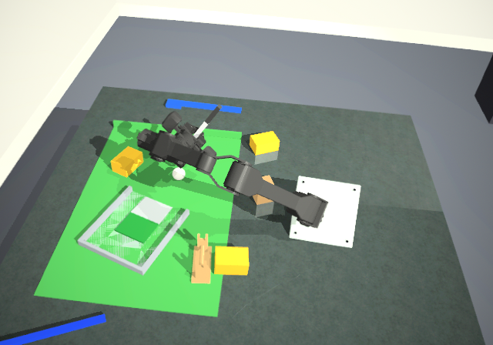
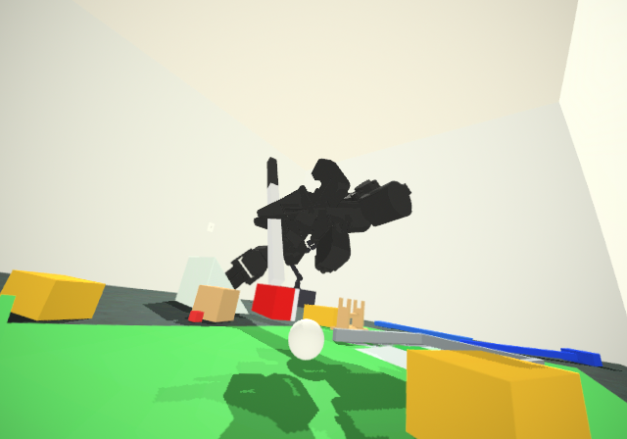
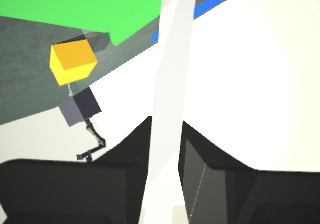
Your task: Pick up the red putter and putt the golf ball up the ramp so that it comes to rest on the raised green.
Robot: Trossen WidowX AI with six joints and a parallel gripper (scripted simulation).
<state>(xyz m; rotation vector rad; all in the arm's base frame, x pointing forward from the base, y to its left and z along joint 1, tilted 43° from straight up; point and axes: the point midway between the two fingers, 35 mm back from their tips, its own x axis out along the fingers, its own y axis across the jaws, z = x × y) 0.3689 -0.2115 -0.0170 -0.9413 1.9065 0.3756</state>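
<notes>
The white golf ball is 14 cm below my gripper tip, 6 cm to the left of it and 6 cm ahead of it. From my gripper tip the other things lie so: grey frame (31 cm to the left, 15 cm below, 14 cm ahead); tan cube (22 cm behind, 13 cm below, 10 cm to the left).
</notes>
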